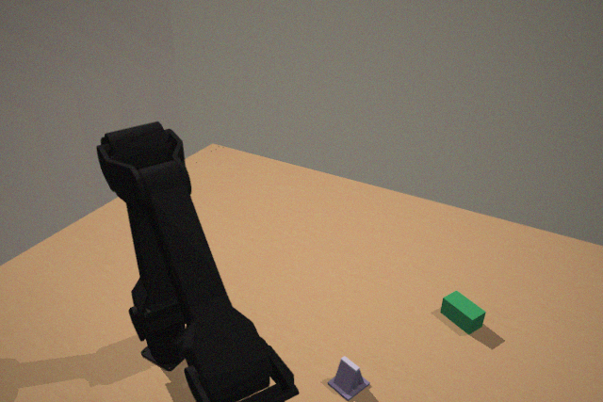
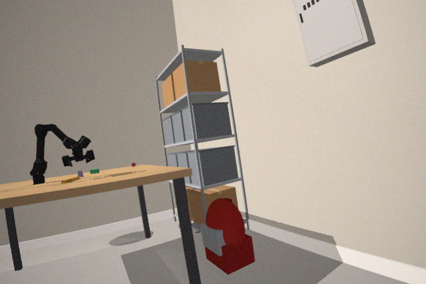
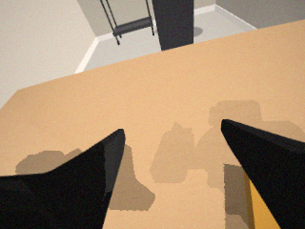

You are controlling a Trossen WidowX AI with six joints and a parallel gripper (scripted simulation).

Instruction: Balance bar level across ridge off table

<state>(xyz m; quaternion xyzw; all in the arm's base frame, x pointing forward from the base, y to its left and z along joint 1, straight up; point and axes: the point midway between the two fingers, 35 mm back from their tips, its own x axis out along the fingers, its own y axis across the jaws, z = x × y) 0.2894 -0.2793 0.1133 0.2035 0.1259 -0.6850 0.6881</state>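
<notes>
My gripper tip is 70 mm past the yellow bar, 110 mm to the right of it and 90 mm above it. From my gripper tip the other things lie so: green block 90 mm ahead, 610 mm to the left, 80 mm below; red block 450 mm ahead, 810 mm to the left, 80 mm below.
</notes>
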